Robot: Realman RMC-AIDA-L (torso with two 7-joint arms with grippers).
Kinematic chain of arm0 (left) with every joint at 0, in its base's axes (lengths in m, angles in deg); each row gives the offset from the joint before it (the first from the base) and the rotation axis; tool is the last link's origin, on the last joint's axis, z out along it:
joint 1: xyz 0 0 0.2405 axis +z
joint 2: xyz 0 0 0 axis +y
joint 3: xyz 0 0 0.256 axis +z
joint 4: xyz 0 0 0 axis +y
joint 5: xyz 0 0 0.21 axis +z
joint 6: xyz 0 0 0 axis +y
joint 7: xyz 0 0 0.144 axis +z
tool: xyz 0 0 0
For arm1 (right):
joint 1: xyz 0 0 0.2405 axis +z
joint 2: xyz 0 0 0 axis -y
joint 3: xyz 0 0 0.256 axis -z
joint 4: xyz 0 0 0 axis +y
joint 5: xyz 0 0 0.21 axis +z
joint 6: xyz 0 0 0 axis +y
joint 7: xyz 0 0 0.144 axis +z
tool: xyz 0 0 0
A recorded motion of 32 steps. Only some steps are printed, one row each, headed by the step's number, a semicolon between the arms.
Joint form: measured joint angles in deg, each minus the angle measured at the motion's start. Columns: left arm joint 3, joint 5, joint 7, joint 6, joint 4, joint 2, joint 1; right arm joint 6, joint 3, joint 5, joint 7, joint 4, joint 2, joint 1.
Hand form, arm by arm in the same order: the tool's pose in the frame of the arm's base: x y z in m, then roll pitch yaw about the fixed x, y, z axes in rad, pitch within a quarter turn. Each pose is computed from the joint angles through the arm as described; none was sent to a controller.
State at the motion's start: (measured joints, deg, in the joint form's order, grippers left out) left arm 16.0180 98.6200 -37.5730 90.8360 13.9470 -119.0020 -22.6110; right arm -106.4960 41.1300 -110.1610 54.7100 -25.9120 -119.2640 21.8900
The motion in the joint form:
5: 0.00 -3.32 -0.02 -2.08 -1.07 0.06 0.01; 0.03 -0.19 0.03 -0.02 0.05 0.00 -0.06
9: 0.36 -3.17 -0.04 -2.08 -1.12 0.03 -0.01; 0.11 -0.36 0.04 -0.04 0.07 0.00 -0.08
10: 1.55 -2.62 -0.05 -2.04 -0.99 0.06 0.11; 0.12 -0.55 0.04 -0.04 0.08 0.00 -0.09
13: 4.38 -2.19 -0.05 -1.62 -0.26 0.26 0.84; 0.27 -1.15 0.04 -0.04 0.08 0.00 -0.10
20: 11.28 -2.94 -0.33 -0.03 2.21 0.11 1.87; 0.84 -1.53 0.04 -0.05 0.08 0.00 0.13
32: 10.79 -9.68 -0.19 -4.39 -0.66 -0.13 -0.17; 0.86 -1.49 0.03 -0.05 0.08 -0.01 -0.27
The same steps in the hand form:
5: -0.3176 0.2918 0.0091 -2.1180 -0.8782 -0.1007; 0.2755 0.2378 -0.0229 -3.1196 0.7410 -0.2288
9: -0.3169 0.2914 0.0075 -2.1310 -0.8773 -0.0946; 0.2758 0.2380 -0.0227 -3.1155 0.7420 -0.2286
10: -0.3163 0.2896 0.0043 -2.1694 -0.8664 -0.0770; 0.2759 0.2382 -0.0224 -3.1123 0.7436 -0.2284
13: -0.3172 0.2840 0.0011 -2.2307 -0.8392 -0.0541; 0.2765 0.2393 -0.0214 -3.1000 0.7473 -0.2269
20: -0.3122 0.2760 -0.0048 -2.3346 -0.7971 -0.0518; 0.2767 0.2419 -0.0212 -3.0855 0.7449 -0.2218
32: -0.3105 0.2954 -0.0029 -2.2133 -0.8503 -0.0560; 0.2783 0.2399 -0.0214 -3.0862 0.7443 -0.2291

